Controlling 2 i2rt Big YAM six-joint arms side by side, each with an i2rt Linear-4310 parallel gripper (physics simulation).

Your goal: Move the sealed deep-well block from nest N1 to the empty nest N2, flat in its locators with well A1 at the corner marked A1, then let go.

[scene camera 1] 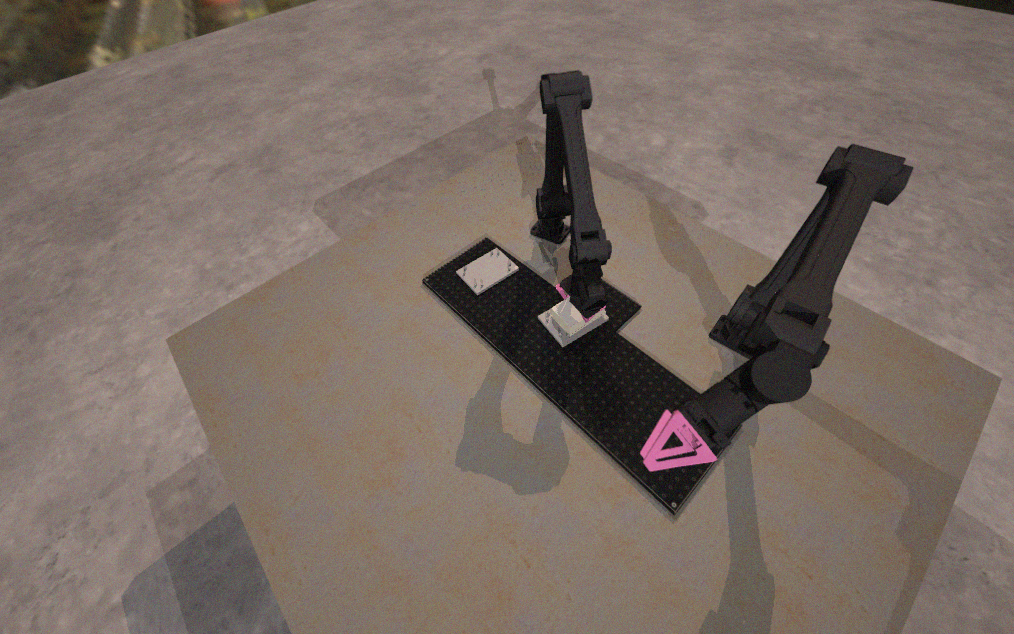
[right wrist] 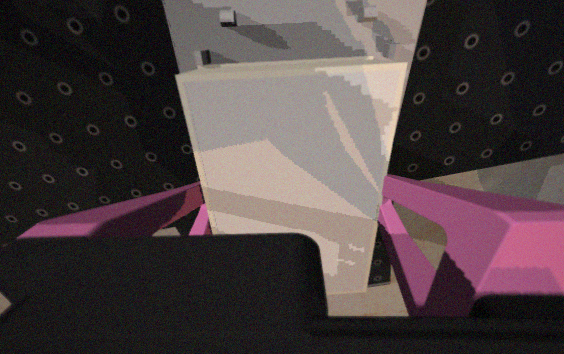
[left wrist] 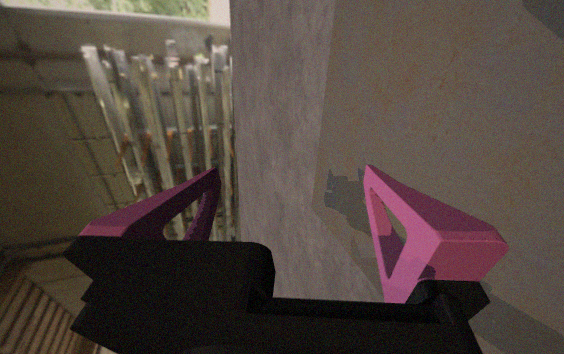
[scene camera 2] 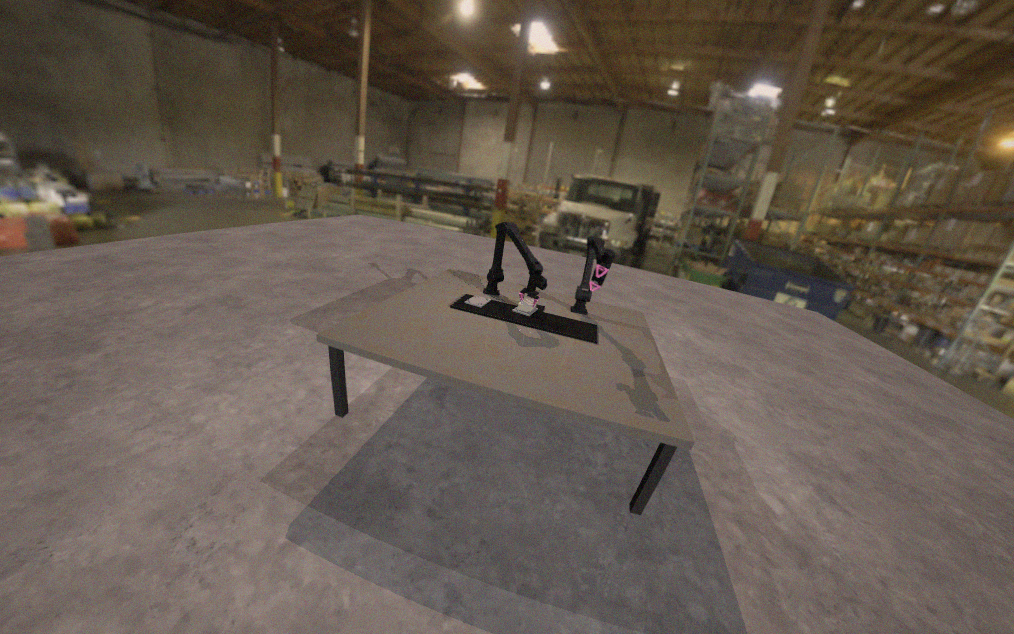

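Pixels of known places: left gripper, fingertip midpoint: point(scene camera 1: 644, 461) point(left wrist: 289, 174) point(scene camera 2: 594, 284); right gripper, fingertip midpoint: point(scene camera 1: 577, 310) point(right wrist: 293, 185) point(scene camera 2: 527, 305); left arm's base at its link origin: point(scene camera 1: 735, 337) point(scene camera 2: 578, 311); right arm's base at its link origin: point(scene camera 1: 550, 232) point(scene camera 2: 491, 292).
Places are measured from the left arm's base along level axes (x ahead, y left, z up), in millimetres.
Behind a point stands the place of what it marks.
The sealed deep-well block point(scene camera 1: 572, 319) @(x 270, y -359, z 69 mm) point(right wrist: 295, 125) @(x 265, y -384, z 69 mm) is pale, with a flat top. It is over the middle nest plate point(scene camera 1: 563, 341) @(x 318, y -351, z 24 mm) point(right wrist: 310, 35) @(x 289, y -403, z 25 mm); several locator posts show beyond its far edge in the right wrist view. Whether it touches the plate is unclear. My right gripper point(scene camera 1: 577, 305) @(x 226, y -372, z 51 mm) point(scene camera 2: 528, 300) @(x 226, y -372, z 51 mm) point(right wrist: 293, 185) @(x 226, y -372, z 51 mm) points down and is shut on the block, a pink finger on each side. The other nest plate point(scene camera 1: 487, 270) @(x 253, y -694, z 25 mm) point(scene camera 2: 478, 300) @(x 248, y -696, z 24 mm) is empty. Nest labels and the A1 mark are not legible. My left gripper point(scene camera 1: 644, 456) @(x 591, y -42, z 363 mm) point(scene camera 2: 598, 278) @(x 591, y -42, z 363 mm) point(left wrist: 289, 174) @(x 591, y -42, z 363 mm) is open and empty, raised over the board's right end.
Both nest plates are on a black perforated board point(scene camera 1: 478, 321) @(x 410, y -587, z 13 mm) point(scene camera 2: 568, 325) @(x 347, y -90, z 13 mm) on a tan table point(scene camera 1: 336, 418) @(x 855, y -671, z 0 mm) point(scene camera 2: 448, 351) @(x 941, y -678, z 0 mm). The empty nest is near the board's far left end. The left arm leans over the opposite end. Arm shadows cross the table.
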